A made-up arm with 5 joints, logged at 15 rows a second.
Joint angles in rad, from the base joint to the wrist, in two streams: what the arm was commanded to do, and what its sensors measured. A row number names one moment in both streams.
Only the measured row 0 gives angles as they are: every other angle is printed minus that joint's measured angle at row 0.
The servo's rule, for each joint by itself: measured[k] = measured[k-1] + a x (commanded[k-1-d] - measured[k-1]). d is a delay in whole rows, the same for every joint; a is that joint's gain. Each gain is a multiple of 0.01, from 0.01 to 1. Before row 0 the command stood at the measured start. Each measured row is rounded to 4 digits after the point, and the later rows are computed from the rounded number. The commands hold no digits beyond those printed.
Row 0, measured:
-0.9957, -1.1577, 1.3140, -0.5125, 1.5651
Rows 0 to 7, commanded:
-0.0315, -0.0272, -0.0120, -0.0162, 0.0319
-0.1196, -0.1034, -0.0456, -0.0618, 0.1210
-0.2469, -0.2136, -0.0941, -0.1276, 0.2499
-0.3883, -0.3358, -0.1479, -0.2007, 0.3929
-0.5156, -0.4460, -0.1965, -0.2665, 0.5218
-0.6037, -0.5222, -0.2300, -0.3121, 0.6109
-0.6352, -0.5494, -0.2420, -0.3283, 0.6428
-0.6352, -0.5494, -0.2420, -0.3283, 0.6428
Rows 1 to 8, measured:
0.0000, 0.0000, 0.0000, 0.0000, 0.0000
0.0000, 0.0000, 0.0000, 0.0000, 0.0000
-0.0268, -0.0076, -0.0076, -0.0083, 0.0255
-0.1057, -0.0344, -0.0315, -0.0356, 0.1019
-0.2257, -0.0846, -0.0709, -0.0825, 0.2203
-0.3639, -0.1549, -0.1194, -0.1428, 0.3584
-0.4928, -0.2364, -0.1680, -0.2059, 0.4891
-0.5871, -0.3164, -0.2071, -0.2601, 0.5865
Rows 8 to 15, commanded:
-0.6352, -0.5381, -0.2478, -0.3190, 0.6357
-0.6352, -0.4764, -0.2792, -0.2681, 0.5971
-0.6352, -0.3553, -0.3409, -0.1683, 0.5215
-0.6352, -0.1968, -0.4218, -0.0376, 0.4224
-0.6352, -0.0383, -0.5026, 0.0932, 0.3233
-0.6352, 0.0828, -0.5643, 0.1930, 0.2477
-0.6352, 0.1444, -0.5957, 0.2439, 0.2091
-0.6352, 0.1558, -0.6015, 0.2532, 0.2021
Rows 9 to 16, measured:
-0.6280, -0.3816, -0.2291, -0.2949, 0.6315
-0.6341, -0.4286, -0.2372, -0.3119, 0.6405
-0.6350, -0.4593, -0.2439, -0.3155, 0.6367
-0.6352, -0.4641, -0.2661, -0.2913, 0.6050
-0.6352, -0.4336, -0.3132, -0.2286, 0.5382
-0.6352, -0.3673, -0.3816, -0.1312, 0.4456
-0.6352, -0.2752, -0.4578, -0.0168, 0.3478
-0.6352, -0.1750, -0.5249, 0.0902, 0.2677

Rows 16 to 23, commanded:
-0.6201, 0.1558, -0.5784, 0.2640, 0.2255
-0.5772, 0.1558, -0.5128, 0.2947, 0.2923
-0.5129, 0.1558, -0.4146, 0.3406, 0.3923
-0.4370, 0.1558, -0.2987, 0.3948, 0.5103
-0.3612, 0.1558, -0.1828, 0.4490, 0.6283
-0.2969, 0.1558, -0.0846, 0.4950, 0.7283
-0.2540, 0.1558, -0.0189, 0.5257, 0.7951
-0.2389, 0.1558, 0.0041, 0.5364, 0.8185
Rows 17 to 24, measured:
-0.6352, -0.0856, -0.5695, 0.1686, 0.2208
-0.6352, -0.0180, -0.5897, 0.2117, 0.2058
-0.6224, 0.0307, -0.5826, 0.2384, 0.2216
-0.5840, 0.0657, -0.5386, 0.2671, 0.2782
-0.5236, 0.0909, -0.4605, 0.3046, 0.3695
-0.4500, 0.1091, -0.3586, 0.3506, 0.4821
-0.3745, 0.1222, -0.2478, 0.4008, 0.5991
-0.3085, 0.1316, -0.1450, 0.4488, 0.7025

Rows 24 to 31, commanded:
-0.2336, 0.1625, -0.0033, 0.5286, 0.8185
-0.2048, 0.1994, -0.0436, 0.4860, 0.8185
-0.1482, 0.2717, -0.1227, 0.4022, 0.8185
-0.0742, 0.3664, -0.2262, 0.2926, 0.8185
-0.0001, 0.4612, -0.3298, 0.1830, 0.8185
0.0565, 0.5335, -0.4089, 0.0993, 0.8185
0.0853, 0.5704, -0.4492, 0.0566, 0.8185
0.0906, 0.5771, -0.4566, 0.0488, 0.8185
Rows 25 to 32, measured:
-0.2622, 0.1384, -0.0656, 0.4880, 0.7766
-0.2424, 0.1433, -0.0217, 0.5127, 0.8101
-0.2349, 0.1487, -0.0101, 0.5208, 0.8168
-0.2093, 0.1629, -0.0312, 0.5031, 0.8182
-0.1574, 0.1934, -0.0888, 0.4516, 0.8184
-0.0867, 0.2418, -0.1754, 0.3705, 0.8185
-0.0131, 0.3032, -0.2727, 0.2749, 0.8185
0.0461, 0.3677, -0.3585, 0.1853, 0.8185

